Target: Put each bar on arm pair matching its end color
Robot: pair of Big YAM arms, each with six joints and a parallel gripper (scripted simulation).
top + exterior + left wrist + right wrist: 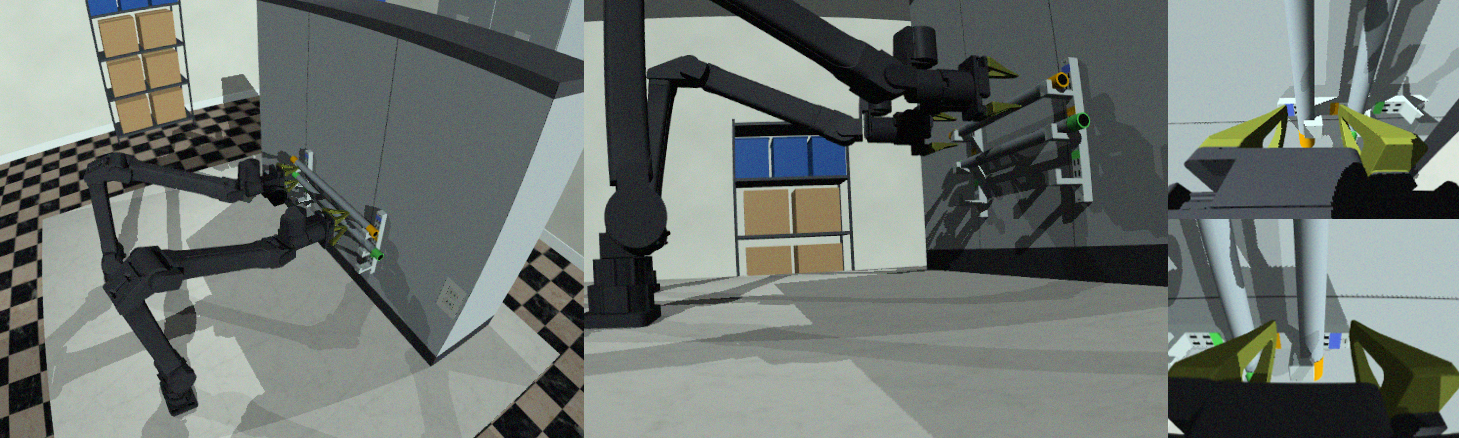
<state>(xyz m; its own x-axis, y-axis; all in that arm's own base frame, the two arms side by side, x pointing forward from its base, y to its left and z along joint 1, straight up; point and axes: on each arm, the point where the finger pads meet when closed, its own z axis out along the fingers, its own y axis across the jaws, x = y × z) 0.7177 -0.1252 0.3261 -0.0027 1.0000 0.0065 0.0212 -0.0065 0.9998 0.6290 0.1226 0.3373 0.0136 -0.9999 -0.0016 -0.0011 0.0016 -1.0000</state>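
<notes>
Now: the green-ended bar 13 cm to the left of my right hand, 8 cm below it and 7 cm ahead of it. From my right hand the other things lie so: grey cabinet wall: 27 cm ahead, 15 cm to the left, 11 cm above; orange-ended bar: 14 cm to the left, 6 cm ahead; wall outlet: 38 cm to the right, 4 cm below, 3 cm ahead.
Right now my left hand is 17 cm to the left of the green-ended bar, 7 cm above it and 2 cm short of it. The rest, counted from my left hand: grey cabinet wall (22 cm ahead, 15 cm to the right, 12 cm above); then orange-ended bar (16 cm to the right, 1 cm ahead, 1 cm above); then wall outlet (68 cm to the right, 3 cm below, 2 cm behind).
</notes>
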